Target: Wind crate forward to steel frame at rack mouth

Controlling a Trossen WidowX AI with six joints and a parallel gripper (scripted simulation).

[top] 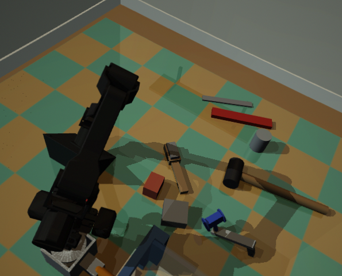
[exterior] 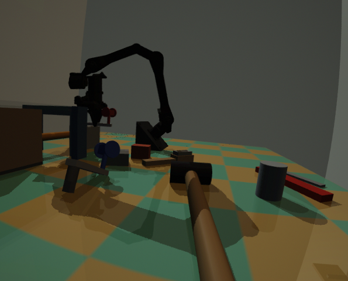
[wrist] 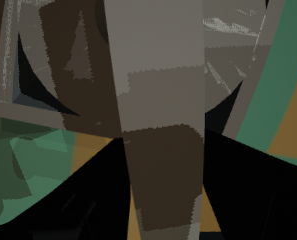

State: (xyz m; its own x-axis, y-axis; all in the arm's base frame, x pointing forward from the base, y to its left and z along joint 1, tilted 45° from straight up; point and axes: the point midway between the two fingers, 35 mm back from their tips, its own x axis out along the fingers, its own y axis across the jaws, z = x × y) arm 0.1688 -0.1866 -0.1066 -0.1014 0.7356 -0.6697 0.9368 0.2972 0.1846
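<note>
Now: gripper tip 10 mm past the red-knobbed winch handle, 20 mm to the right of it and 20 mm below it. From my gripper tip the other things lie so: red cylindrical grip: 20 mm behind, 50 mm to the left, 50 mm above; grey block: 170 mm ahead, 210 mm to the left, 70 mm below; boxy winch: 50 mm to the right, 60 mm below.
</note>
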